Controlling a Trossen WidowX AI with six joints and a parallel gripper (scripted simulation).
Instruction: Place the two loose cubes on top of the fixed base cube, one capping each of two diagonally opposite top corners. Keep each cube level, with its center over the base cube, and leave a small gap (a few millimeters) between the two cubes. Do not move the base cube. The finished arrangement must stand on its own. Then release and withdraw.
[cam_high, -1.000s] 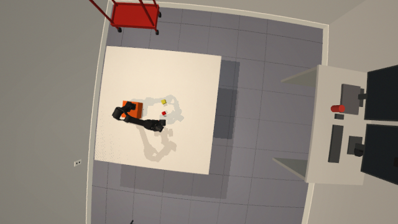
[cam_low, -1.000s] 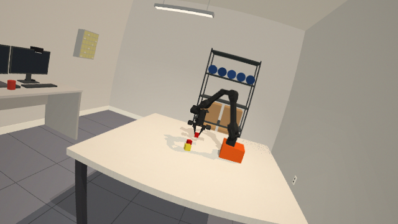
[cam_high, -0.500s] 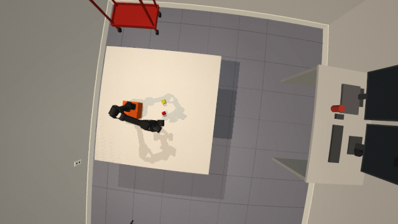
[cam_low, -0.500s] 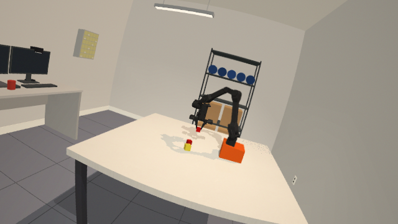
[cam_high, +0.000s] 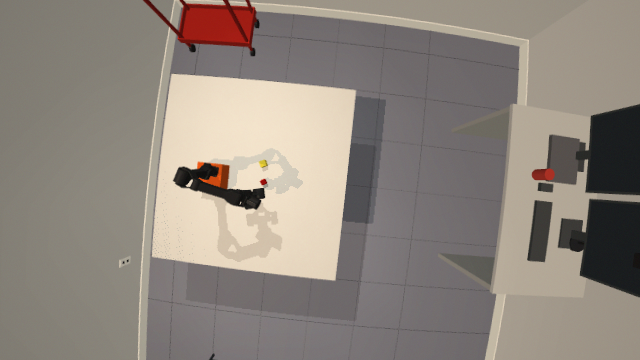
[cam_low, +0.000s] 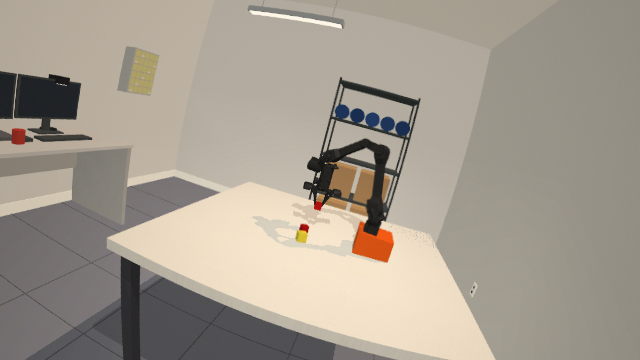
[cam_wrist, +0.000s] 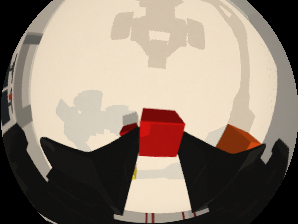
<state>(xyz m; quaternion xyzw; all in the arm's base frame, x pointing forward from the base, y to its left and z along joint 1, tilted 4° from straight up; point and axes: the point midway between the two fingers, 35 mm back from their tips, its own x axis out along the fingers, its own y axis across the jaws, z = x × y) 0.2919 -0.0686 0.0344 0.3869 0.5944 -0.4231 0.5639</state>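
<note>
Now: the yellow base cube 1 cm behind my gripper tip, 19 cm to the left of it and 10 cm below it. The rest, counted from my gripper tip: red cube 2 cm ahead, 8 cm to the left, 11 cm below.
</note>
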